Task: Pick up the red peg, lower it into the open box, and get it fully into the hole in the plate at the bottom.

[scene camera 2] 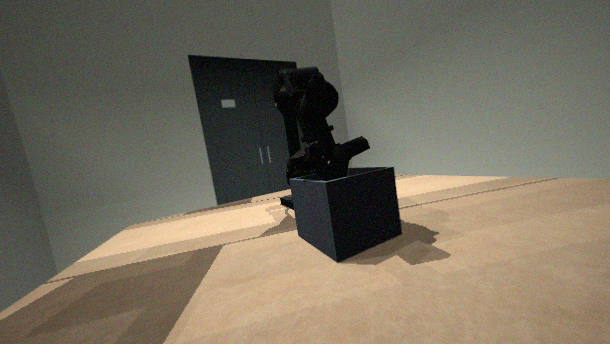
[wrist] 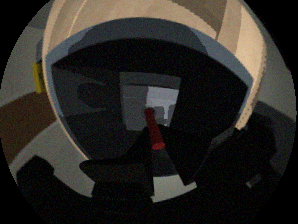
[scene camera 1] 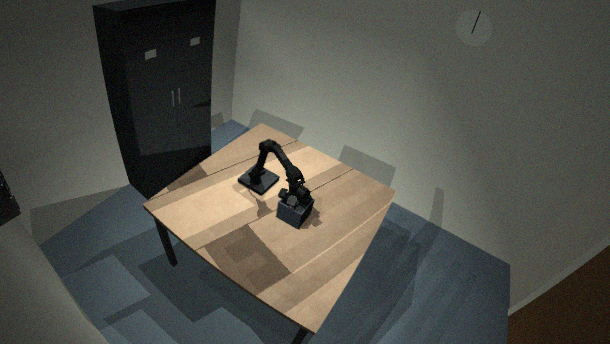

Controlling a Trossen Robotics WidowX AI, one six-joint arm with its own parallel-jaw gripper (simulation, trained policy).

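Observation:
My gripper: in the pictures, wrist view included. Also pictured: a dark box, a plate.

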